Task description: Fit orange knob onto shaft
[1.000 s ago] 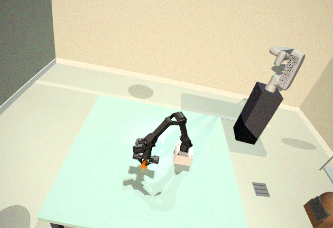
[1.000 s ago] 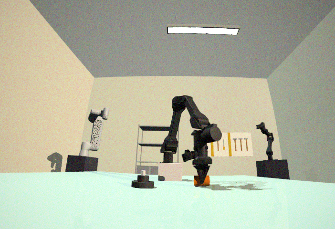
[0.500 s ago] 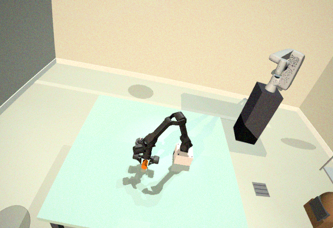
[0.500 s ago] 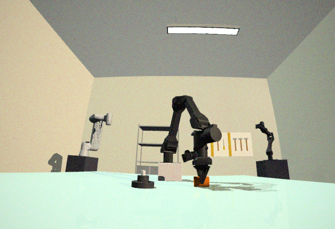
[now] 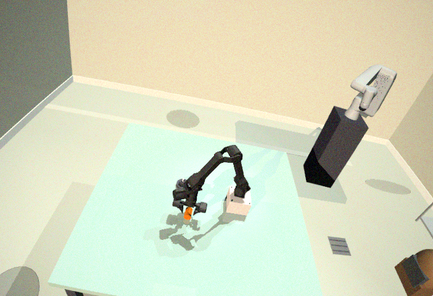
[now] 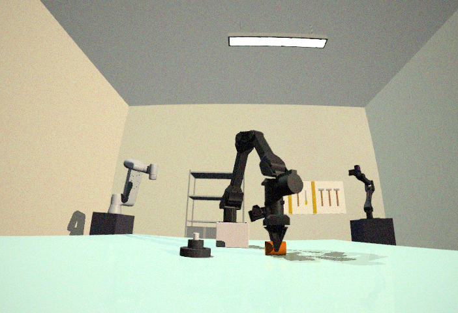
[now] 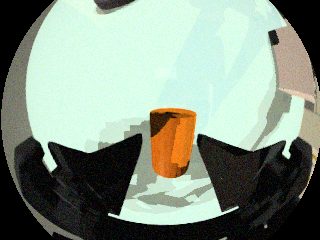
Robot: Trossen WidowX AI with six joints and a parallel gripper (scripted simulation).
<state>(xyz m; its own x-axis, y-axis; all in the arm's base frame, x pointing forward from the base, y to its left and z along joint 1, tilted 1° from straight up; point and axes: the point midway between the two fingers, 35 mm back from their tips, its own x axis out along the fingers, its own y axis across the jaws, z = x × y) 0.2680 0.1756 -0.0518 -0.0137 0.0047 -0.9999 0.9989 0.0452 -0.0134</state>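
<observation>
Now: gripper tip 10 mm to the right of the orange knob and 10 mm below it. Round my gripper tip: dark round pedestal (80 mm ahead, 220 mm to the right, 20 mm above).
</observation>
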